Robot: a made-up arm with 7 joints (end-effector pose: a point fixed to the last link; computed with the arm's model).
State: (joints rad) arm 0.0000 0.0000 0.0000 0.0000 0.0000 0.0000 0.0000
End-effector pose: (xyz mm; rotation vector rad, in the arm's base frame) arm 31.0 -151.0 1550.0 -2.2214 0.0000 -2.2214
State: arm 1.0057 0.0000 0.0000 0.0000 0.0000 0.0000 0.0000
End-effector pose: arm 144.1 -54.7 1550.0 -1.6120 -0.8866 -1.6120
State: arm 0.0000 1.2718 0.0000 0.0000 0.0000 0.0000 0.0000
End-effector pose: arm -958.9 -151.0 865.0 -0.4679 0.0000 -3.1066
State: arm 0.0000 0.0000 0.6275 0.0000 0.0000 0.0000 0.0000
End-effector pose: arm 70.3 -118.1 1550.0 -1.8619 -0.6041 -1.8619
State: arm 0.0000 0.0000 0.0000 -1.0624 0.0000 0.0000 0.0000
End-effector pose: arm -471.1 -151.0 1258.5 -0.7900 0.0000 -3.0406
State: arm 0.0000 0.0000 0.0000 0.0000 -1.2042 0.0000 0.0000
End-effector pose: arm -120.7 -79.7 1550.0 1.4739 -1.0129 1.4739
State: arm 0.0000 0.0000 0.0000 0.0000 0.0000 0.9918 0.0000
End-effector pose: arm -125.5 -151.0 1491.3 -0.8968 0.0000 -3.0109
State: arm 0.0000 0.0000 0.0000 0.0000 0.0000 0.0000 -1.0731
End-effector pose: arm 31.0 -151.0 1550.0 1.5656 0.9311 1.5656
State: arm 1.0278 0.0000 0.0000 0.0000 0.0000 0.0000 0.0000
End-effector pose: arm 145.3 -51.5 1550.0 -1.5969 -0.9014 -1.5969
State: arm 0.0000 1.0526 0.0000 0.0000 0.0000 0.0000 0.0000
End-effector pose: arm -864.7 -151.0 1065.7 -0.8049 0.0000 -3.0367
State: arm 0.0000 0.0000 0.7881 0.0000 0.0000 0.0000 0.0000
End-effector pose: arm 76.5 -106.3 1550.0 -1.7582 -0.7311 -1.7582
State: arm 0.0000 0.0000 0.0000 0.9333 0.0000 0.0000 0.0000
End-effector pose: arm 490.2 -151.0 1315.6 -2.9833 0.0000 -0.9845
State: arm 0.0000 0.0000 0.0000 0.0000 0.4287 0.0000 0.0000
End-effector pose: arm 89.5 -127.8 1550.0 -1.9845 -0.4320 -1.9845
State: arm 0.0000 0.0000 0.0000 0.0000 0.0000 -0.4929 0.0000
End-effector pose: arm 110.5 -151.0 1517.9 -2.6963 0.0000 -1.6124
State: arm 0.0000 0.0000 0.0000 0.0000 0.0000 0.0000 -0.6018
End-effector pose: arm 31.0 -151.0 1550.0 1.8782 0.5828 1.8782
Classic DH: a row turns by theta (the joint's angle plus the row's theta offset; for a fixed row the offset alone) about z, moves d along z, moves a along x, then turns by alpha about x. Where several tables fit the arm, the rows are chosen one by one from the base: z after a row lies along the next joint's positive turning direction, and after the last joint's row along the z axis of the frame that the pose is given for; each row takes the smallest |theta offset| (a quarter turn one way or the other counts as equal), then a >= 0, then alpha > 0; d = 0 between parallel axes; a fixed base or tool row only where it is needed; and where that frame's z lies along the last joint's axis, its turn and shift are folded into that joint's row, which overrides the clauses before.
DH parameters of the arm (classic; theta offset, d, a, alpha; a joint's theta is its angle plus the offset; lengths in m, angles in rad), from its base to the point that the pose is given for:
joint 1: 0 0.537 0 1.5708
joint 2: 0 0.074 0 -1.5708
joint 3: 0 0.44 0.028 -1.5708
joint 4: 0 0.069 -0.021 1.5708
joint 5: 0 0.399 0 1.5708
joint 6: 1.5708 0.146 0.174 1.5708
joint 7: 0 0.024 0 0

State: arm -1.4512 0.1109 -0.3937 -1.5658 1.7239 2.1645 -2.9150
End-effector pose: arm -63.9 353.4 1089.7 -1.6150 0.0475 0.5331
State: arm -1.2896 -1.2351 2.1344 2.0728 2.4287 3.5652 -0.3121
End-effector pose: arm 43.6 -178.7 911.0 1.8527 -2.2544 -0.2886
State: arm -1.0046 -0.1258 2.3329 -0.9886 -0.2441 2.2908 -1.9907
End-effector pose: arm -77.9 -417.5 941.6 0.3092 -1.9782 1.3853
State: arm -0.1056 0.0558 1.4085 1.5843 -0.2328 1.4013 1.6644
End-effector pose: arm 116.9 386.8 1193.7 -1.7496 0.1038 -0.3777
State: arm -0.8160 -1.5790 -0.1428 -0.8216 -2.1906 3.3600 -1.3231
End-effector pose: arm 406.0 -285.0 747.2 -1.1478 1.9791 -0.1304
